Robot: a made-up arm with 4 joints.
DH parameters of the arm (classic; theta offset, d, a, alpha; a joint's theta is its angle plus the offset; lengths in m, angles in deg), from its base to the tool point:
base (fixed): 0 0.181 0.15 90
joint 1: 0 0.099 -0.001 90
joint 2: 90 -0.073 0.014 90
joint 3: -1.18 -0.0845 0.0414 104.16
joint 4: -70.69 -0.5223 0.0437 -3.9
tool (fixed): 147.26 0.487 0 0
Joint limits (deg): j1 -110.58..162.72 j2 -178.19..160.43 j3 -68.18..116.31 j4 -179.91..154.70
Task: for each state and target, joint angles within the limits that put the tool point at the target. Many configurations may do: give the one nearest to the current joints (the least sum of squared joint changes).
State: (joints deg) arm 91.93 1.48 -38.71 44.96
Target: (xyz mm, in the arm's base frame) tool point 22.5 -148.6 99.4
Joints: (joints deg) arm 80.35 36.85 -41.10 61.15
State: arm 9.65 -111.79 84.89 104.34
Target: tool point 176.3 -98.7 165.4
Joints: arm -34.70 -155.33 72.33 95.85
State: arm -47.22 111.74 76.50 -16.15
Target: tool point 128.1 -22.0 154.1
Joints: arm -71.01 109.06 74.51 29.76
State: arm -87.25 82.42 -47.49 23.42
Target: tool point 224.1 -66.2 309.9
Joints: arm -89.72 74.87 -18.75 45.08
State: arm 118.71 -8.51 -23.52 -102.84
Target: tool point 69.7 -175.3 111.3
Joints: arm 63.80 -16.15 -39.39 -99.61
